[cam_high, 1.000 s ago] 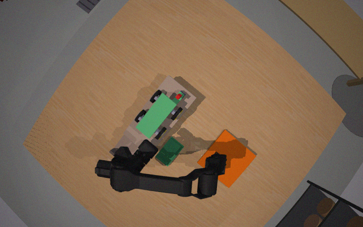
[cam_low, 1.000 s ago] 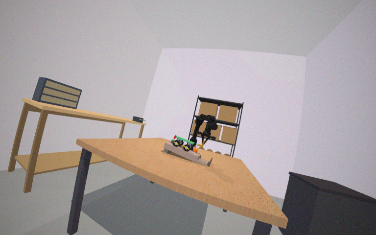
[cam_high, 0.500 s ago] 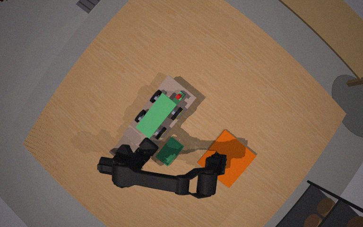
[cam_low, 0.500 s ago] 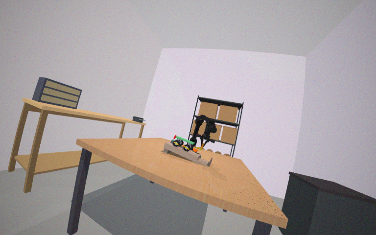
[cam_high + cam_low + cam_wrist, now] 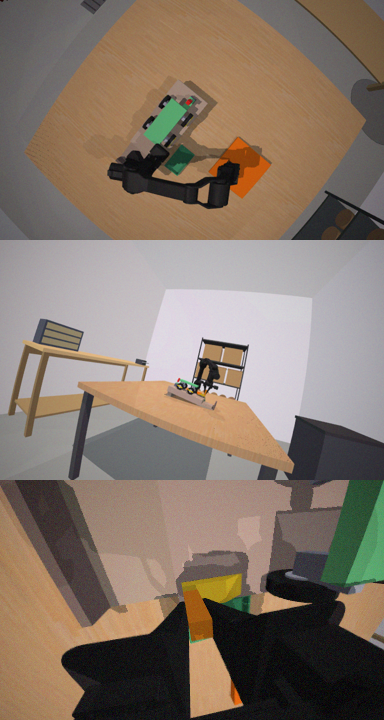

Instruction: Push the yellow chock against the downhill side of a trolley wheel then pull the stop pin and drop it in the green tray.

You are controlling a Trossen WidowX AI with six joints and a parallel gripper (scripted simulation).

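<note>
Now: gripper tip 1 cm short of the red-headed stop pin, 28 cm to the left of it and 4 cm below it. Round my gripper tip: yellow chock (2 cm to the right, 1 cm below); green tray (8 cm behind, 5 cm to the right, 10 cm below); dark end stop (6 cm ahead, 11 cm to the left, 6 cm below).
</note>
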